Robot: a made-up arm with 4 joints.
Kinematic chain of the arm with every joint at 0, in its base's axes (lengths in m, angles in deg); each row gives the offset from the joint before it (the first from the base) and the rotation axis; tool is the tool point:
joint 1: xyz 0 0 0.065 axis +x
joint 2: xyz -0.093 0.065 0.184 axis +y
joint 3: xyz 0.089 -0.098 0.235 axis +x
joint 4: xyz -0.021 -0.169 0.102 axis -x
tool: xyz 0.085 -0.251 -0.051
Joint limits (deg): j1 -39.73..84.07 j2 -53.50..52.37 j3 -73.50..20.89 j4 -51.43..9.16
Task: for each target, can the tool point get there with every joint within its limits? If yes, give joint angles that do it. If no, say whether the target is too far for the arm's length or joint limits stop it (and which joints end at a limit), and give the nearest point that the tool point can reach.
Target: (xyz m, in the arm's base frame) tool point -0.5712 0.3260 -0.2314
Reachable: no: joint limits stop it (at a limit: joint 1, joint 2, joint 3, joint 4) | nearest point 0.0126 -0.0982 -0.1811 | short by 0.723 m
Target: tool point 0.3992 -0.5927 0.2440
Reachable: yes | joints 49.29 37.97 -50.19 4.05
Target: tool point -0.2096 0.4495 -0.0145
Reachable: no: joint limits stop it (at a limit: joint 1, joint 2, joint 3, joint 4) | nearest point 0.0126 -0.0982 -0.1811 | short by 0.614 m
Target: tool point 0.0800 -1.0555 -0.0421
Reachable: no: too far | nearest point 0.0398 -0.8518 -0.0043 | short by 0.211 m
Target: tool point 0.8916 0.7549 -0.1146
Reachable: no: too far | nearest point 0.5298 0.2504 0.4693 | short by 0.852 m
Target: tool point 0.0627 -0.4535 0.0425
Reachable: yes | joints 40.22 1.62 9.53 -34.70
